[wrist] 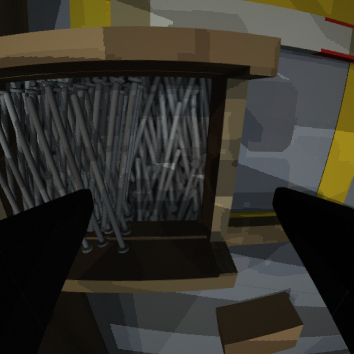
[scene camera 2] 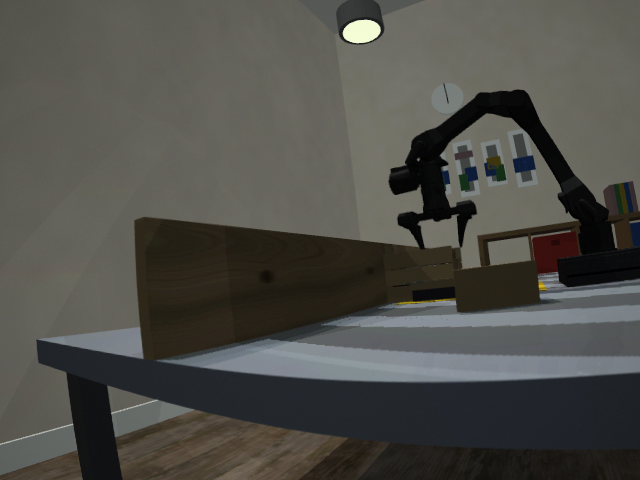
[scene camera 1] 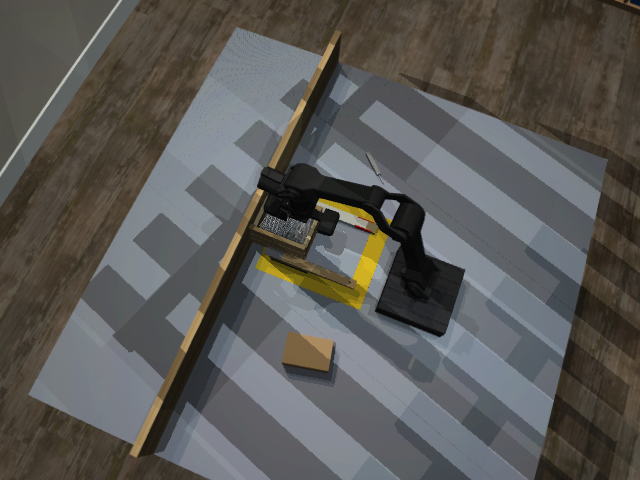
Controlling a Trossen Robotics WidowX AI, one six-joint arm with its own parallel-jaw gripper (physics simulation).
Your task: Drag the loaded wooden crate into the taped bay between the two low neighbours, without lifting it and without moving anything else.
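Places are measured from the arm's base along level axes (x back, y right, z up), in metres.
Pixels of known places: gripper, fingertip midpoint: (wrist: 185,197) (scene camera 1: 301,225); arm's base at its link origin: (scene camera 2: 599,252) (scene camera 1: 418,287).
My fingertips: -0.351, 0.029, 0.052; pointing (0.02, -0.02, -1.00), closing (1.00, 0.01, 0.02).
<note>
Ahead of a thing's pixels: the offset from my fingertips to its top centre, as dx, dy, dz. "pt": to the spot under its first point.
The wooden crate {-0.047, +0.003, +0.005} (scene camera 1: 279,242) (wrist: 227,160), loaded with grey nails {pt -0.034, -0.007, -0.033} (scene camera 1: 289,227) (wrist: 170,150), stands upright at the far end of the yellow-taped bay (scene camera 1: 369,255) (wrist: 337,160), close to the long wooden wall. My gripper (scene camera 1: 303,215) (scene camera 2: 442,246) (wrist: 185,197) is wide open over the crate, with nothing held. In the wrist view its fingertips appear on either side of the crate's right wall; their exact height is unclear. A low white neighbour with red marks {+0.070, +0.106, -0.093} (scene camera 1: 343,217) (wrist: 285,27) lies on one side; a low brown bar {+0.058, -0.081, -0.065} (scene camera 1: 330,273) lies on the other.
The long wooden wall (scene camera 1: 206,289) (scene camera 2: 248,284) runs behind the crate. A tan block {+0.137, -0.297, -0.048} (scene camera 1: 308,352) (scene camera 2: 497,286) (wrist: 260,320) lies outside the bay. A thin grey tool {+0.120, +0.293, -0.096} (scene camera 1: 373,165) lies beyond the white neighbour. The arm's black base (scene camera 1: 421,310) stands beside the bay.
</note>
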